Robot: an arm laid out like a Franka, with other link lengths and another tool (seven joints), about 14 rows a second.
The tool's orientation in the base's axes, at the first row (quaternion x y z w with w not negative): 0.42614, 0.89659, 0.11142, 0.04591
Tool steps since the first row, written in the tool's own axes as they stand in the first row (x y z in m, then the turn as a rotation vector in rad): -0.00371, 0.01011, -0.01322, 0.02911, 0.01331, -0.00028; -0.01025, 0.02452, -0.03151, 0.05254, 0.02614, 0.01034; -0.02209, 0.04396, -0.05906, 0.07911, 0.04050, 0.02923; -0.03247, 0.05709, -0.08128, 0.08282, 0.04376, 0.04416; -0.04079, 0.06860, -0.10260, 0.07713, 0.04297, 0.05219; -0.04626, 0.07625, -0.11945, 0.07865, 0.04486, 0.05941; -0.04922, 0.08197, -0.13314, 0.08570, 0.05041, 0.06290; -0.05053, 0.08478, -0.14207, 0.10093, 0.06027, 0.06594
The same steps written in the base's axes. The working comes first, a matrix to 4 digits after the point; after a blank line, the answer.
The tool's axes in the first row as the columns of a matrix, in the base's axes (used below as rounded here):
-0.6326, 0.7539, 0.1773
0.7744, 0.6120, 0.1607
0.0126, 0.2389, -0.9710

0.00762, 0.00119, 0.01521, -0.00843, 0.03064, 0.00382; 0.01938, 0.00200, 0.03632, -0.01170, 0.05835, -0.00313; 0.03664, 0.00031, 0.06757, -0.01433, 0.09075, -0.01771; 0.04917, -0.00327, 0.09215, -0.01157, 0.09801, -0.03138; 0.05933, -0.00609, 0.11550, -0.00714, 0.09441, -0.03944; 0.06557, -0.00835, 0.13362, -0.00540, 0.09791, -0.04598; 0.06933, -0.00935, 0.14824, -0.00506, 0.10733, -0.04795; 0.07069, -0.01008, 0.15757, -0.00672, 0.12564, -0.04836
